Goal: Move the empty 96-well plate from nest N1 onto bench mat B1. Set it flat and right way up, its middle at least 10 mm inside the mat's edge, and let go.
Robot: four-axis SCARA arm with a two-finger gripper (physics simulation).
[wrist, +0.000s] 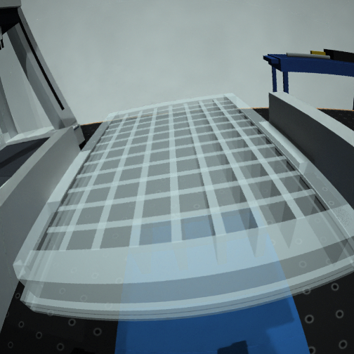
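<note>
The clear 96-well plate (172, 162) fills the middle of the wrist view, its wells facing up, and it looks level. My gripper (171, 123) is shut on the plate, with one grey finger along each long side. A blue mat (175, 335) lies below the plate; it shows through the plate's near part and past its near edge. No label shows on the mat, so I cannot tell its name from it. Much of the mat is hidden or outside the view. Nest N1 does not show as such.
A black bench top with small round holes (50, 332) lies around the blue mat. A grey framed machine (47, 75) with a slanted post stands at the left. A blue table (315, 65) with long flat items on it stands at the back right, in front of a pale wall.
</note>
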